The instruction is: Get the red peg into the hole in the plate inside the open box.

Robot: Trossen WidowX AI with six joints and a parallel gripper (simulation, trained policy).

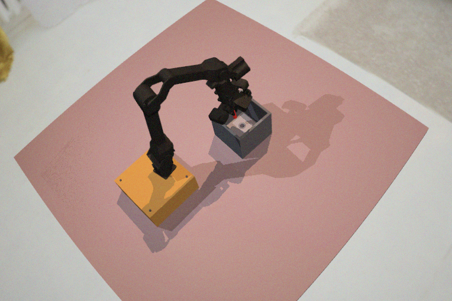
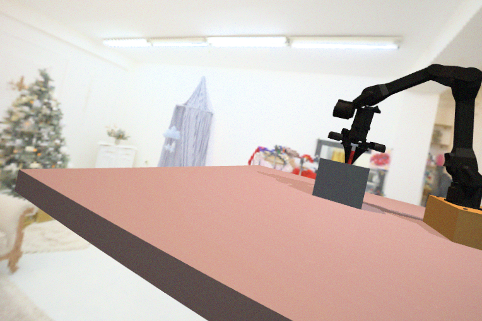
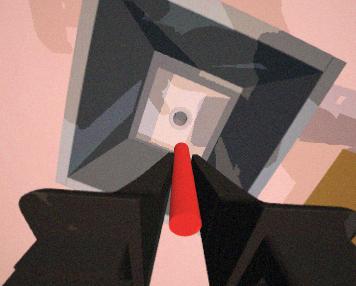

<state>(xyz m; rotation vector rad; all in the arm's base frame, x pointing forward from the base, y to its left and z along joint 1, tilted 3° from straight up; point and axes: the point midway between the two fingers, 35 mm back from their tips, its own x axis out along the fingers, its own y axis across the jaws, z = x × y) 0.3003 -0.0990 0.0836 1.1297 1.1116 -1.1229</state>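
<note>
My gripper tip is 10 mm to the right of the red peg and 10 mm below it. From my gripper tip the other things lie so: plate 10 mm ahead, 20 mm to the right, 90 mm below.
</note>
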